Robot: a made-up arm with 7 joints.
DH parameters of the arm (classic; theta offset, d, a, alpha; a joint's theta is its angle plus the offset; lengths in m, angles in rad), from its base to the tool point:
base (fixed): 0 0 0 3.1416
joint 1: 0 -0.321 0 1.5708
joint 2: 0 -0.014 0 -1.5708
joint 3: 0 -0.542 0 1.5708
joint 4: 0 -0.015 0 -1.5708
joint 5: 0 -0.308 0 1.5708
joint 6: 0 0 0 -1.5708
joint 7: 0 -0.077 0 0
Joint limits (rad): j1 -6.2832..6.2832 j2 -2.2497..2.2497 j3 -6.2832..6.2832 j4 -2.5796..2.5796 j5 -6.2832..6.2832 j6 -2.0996..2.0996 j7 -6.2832..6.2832
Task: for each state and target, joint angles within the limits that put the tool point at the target. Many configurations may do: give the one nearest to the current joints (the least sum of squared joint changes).
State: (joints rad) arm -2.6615 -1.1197 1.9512 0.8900 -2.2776 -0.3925 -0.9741
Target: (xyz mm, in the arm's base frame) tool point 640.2 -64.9 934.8
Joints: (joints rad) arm -2.7097 -0.6773 1.8530 0.5523 -2.2698 -0.2872 -0.9741
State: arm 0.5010 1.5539 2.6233 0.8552 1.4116 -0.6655 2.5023
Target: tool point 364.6 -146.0 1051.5
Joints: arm 0.1612 0.8363 2.9793 0.9182 1.4103 -0.5467 2.5023
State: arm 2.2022 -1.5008 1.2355 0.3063 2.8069 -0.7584 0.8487
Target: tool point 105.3 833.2 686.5
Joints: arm 1.8071 -1.1853 1.2229 0.1321 2.8074 -0.4737 0.8487
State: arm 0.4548 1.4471 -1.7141 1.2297 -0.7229 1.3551 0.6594
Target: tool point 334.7 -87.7 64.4
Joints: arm 0.9517 2.0289 -1.0504 1.9876 -0.4656 1.4765 0.6594
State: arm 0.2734 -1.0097 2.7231 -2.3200 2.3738 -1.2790 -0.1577
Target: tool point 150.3 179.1 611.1
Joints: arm -0.1333 -0.0284 2.2847 -2.5071 2.4491 -0.9306 -0.1577
